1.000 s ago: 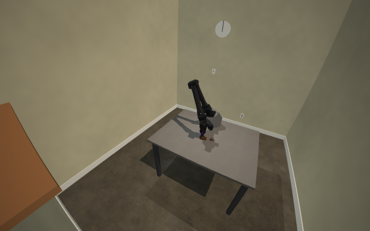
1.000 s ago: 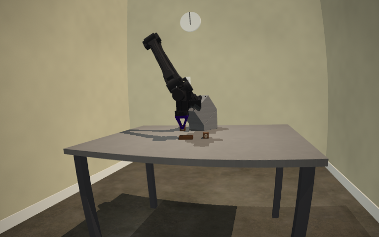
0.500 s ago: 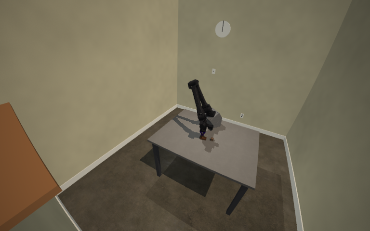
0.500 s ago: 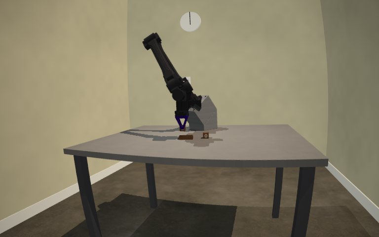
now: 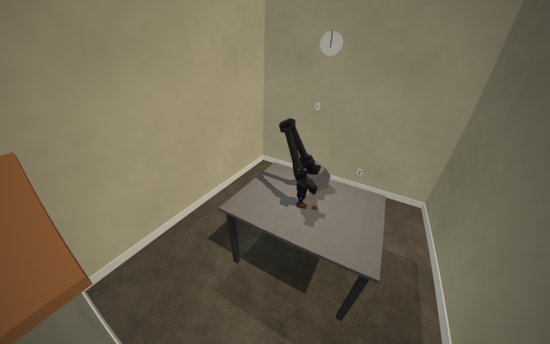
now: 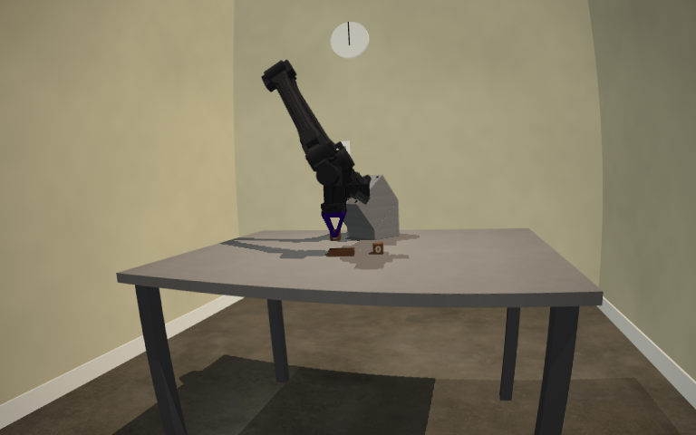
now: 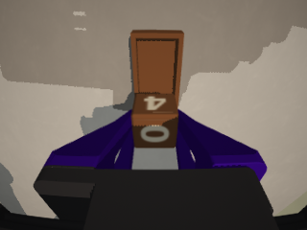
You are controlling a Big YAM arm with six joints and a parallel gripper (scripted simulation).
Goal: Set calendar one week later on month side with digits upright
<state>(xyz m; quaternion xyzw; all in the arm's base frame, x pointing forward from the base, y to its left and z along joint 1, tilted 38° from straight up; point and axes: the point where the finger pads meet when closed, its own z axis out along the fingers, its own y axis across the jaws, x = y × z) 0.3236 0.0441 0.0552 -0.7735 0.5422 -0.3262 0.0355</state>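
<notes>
The brown tray is 2 cm to the left of my hand and 5 cm below it.
</notes>
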